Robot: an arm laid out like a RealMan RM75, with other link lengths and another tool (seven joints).
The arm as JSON. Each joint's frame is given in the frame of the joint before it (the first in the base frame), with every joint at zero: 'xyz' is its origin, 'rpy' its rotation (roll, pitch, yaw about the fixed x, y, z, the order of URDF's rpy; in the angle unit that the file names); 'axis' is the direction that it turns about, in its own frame. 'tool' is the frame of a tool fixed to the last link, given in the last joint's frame.
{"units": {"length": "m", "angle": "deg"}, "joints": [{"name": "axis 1", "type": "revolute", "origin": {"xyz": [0.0, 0.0, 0.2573], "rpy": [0.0, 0.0, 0.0]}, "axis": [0.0, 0.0, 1.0]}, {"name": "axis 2", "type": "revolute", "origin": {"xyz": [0.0, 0.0, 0.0], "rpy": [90.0, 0.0, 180.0]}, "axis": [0.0, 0.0, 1.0]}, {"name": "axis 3", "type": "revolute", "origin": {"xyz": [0.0, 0.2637, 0.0], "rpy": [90.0, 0.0, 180.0]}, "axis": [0.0, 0.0, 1.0]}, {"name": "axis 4", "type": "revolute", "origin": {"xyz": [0.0, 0.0, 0.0], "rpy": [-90.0, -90.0, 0.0]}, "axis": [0.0, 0.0, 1.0]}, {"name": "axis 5", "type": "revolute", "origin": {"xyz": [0.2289, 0.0, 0.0], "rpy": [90.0, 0.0, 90.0]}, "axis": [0.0, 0.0, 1.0]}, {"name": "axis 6", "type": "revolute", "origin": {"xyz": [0.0, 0.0, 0.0], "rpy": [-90.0, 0.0, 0.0]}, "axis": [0.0, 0.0, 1.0]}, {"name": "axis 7", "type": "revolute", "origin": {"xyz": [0.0, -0.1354, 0.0], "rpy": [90.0, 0.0, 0.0]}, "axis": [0.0, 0.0, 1.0]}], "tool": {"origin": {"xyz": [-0.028, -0.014, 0.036], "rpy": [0.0, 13.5, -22.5]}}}
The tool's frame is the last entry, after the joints.
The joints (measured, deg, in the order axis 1, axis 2, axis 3, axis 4, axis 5, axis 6, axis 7), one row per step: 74.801, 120.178, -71.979, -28.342, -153.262, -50.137, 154.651; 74.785, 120.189, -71.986, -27.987, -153.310, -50.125, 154.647; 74.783, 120.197, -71.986, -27.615, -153.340, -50.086, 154.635; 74.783, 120.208, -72.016, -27.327, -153.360, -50.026, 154.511; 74.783, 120.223, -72.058, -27.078, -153.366, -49.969, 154.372; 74.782, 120.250, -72.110, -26.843, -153.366, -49.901, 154.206; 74.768, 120.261, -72.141, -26.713, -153.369, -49.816, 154.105; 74.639, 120.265, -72.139, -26.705, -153.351, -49.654, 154.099; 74.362, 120.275, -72.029, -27.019, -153.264, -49.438, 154.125; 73.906, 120.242, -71.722, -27.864, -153.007, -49.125, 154.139; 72.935, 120.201, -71.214, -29.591, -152.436, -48.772, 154.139; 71.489, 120.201, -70.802, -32.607, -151.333, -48.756, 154.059; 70.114, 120.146, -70.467, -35.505, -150.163, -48.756, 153.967
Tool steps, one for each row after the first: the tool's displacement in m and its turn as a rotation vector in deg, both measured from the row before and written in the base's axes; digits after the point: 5 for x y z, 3 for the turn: 0.00229, -0.00050, -0.00092, -0.144, -0.180, -0.280; 0.00219, -0.00046, -0.00090, -0.133, -0.159, -0.268; 0.00157, -0.00038, -0.00078, -0.130, -0.189, -0.083; 0.00131, -0.00038, -0.00076, -0.130, -0.178, -0.039; 0.00118, -0.00043, -0.00085, -0.140, -0.182, 0.003; 0.00070, -0.00013, -0.00037, -0.040, -0.094, 0.023; 0.00093, 0.00017, 0.00012, 0.113, 0.070, -0.052; 0.00020, 0.00063, 0.00098, 0.309, 0.381, -0.011; -0.00164, 0.00174, 0.00294, 0.668, 0.916, 0.151; -0.00245, 0.00257, 0.00549, 1.092, 1.693, 0.191; -0.00566, 0.00231, 0.00791, 1.238, 2.399, 0.569; -0.00541, 0.00204, 0.00853, 1.213, 2.285, 0.595
